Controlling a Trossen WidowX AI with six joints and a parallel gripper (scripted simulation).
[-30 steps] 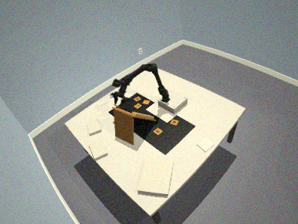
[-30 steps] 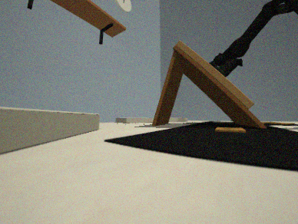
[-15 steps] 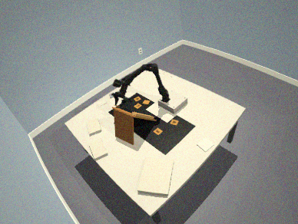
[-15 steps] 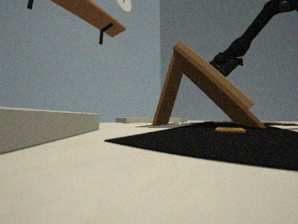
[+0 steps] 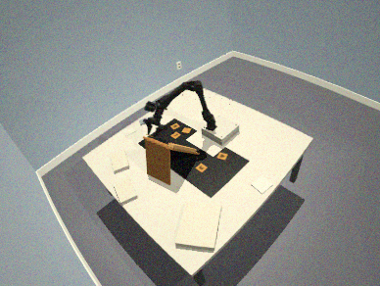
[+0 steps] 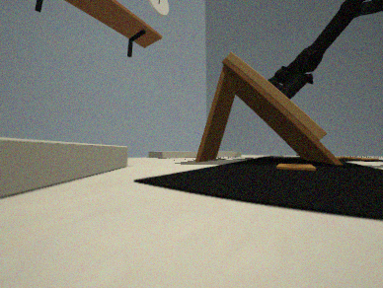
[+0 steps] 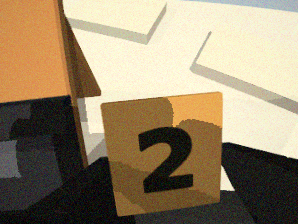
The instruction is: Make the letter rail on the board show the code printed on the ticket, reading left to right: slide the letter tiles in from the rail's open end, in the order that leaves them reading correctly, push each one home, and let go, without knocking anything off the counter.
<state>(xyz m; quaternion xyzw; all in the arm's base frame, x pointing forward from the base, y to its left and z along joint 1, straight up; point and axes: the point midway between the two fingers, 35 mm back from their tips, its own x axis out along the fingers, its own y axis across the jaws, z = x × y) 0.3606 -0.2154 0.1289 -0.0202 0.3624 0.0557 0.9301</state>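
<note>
Right now my gripper tip is 9 cm past the white ticket, 16 cm to the right of it and 8 cm above it. Round my gripper tip: grey-blue piece: 24 cm behind, 36 cm to the right, 17 cm below; then black mat: 18 cm behind, 21 cm to the left, 17 cm below; then letter tile: right at my gripper tip.
</note>
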